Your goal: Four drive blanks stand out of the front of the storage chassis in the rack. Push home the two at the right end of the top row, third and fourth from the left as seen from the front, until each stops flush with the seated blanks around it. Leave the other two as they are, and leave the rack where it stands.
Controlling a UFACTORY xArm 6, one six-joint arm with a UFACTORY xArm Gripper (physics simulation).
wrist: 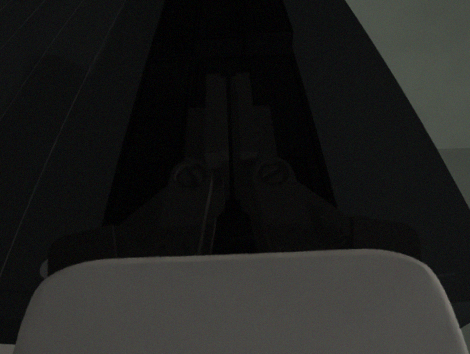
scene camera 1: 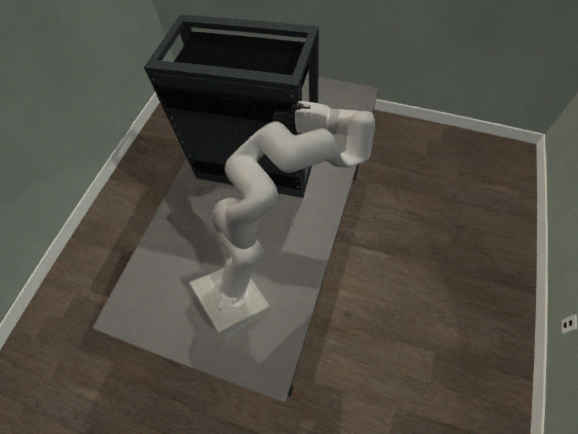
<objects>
dark rack: wrist; scene camera 1
same spot on dark rack: (wrist: pixel 101 101) = (scene camera 1: pixel 263 123)
</objects>
